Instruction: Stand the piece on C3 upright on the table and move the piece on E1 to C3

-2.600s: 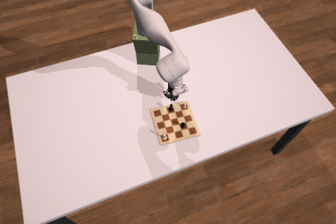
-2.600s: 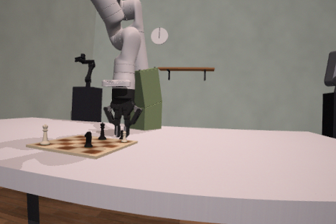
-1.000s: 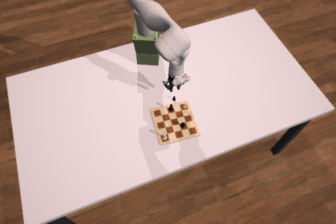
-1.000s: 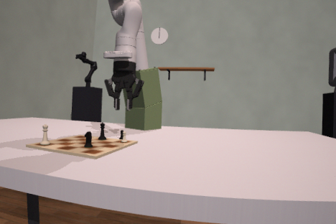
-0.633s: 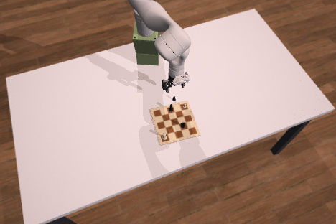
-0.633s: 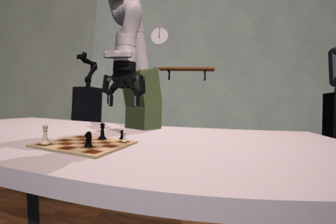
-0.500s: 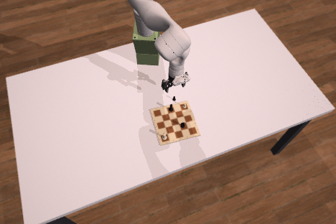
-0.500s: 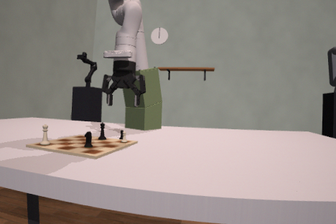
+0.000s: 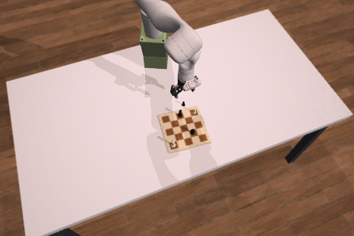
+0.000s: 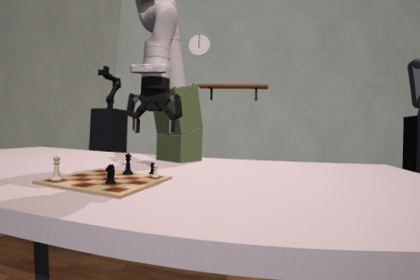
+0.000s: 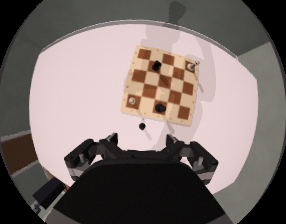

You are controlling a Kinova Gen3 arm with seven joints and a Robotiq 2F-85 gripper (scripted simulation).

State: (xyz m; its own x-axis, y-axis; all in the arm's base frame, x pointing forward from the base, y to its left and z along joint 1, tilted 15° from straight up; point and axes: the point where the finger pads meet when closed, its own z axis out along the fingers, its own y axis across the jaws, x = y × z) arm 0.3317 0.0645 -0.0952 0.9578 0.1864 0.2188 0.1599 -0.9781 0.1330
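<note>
Now: hand 6 cm short of the white pawn, 4 cm to the right of it and 9 cm above it. From my hand the other things lie so: black pawn: 10 cm below; black piece: 6 cm ahead, 4 cm to the right, 8 cm below; chessboard: 14 cm ahead, 4 cm to the right, 11 cm below.
</note>
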